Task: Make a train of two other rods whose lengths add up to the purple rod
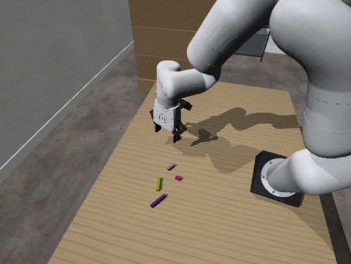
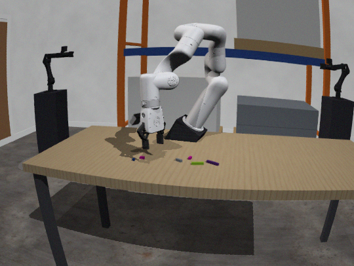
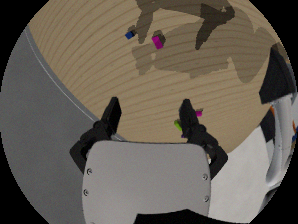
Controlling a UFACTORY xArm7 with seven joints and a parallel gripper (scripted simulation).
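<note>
Right now the blue rod is 9 cm to the right of my hand, 8 cm below it and 1 cm behind it. Round my hand: grey rod 10 cm to the left, 8 cm below, 3 cm behind; lime rod 18 cm to the left, 8 cm below, 1 cm ahead; purple rod 24 cm to the left, 8 cm below.
</note>
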